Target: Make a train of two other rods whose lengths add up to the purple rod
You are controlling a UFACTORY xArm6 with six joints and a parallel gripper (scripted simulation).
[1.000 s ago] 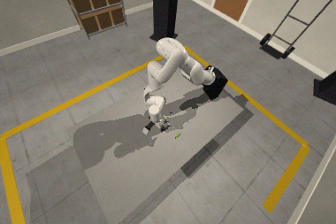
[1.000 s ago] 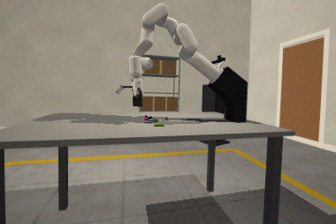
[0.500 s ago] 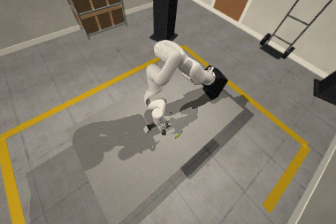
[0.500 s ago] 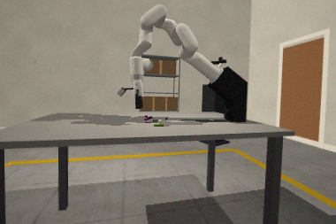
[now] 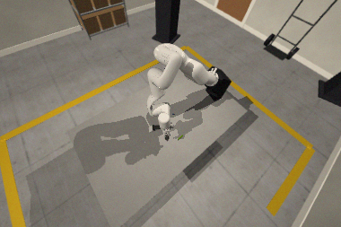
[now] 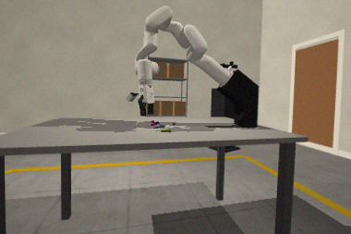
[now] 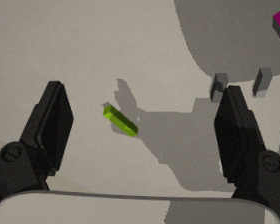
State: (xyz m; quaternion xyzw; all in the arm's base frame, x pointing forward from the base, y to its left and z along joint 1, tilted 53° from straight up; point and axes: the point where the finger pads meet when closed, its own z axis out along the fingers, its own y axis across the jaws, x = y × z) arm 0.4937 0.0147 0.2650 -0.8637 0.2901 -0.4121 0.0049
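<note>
My gripper is now 21 cm past the blue rod, 5 cm to the left of it and 8 cm above it. The rest, counted from my hand: lime rod 6 cm behind, 11 cm to the left, 8 cm below; then purple rod 13 cm behind, 14 cm to the right, 8 cm below.
</note>
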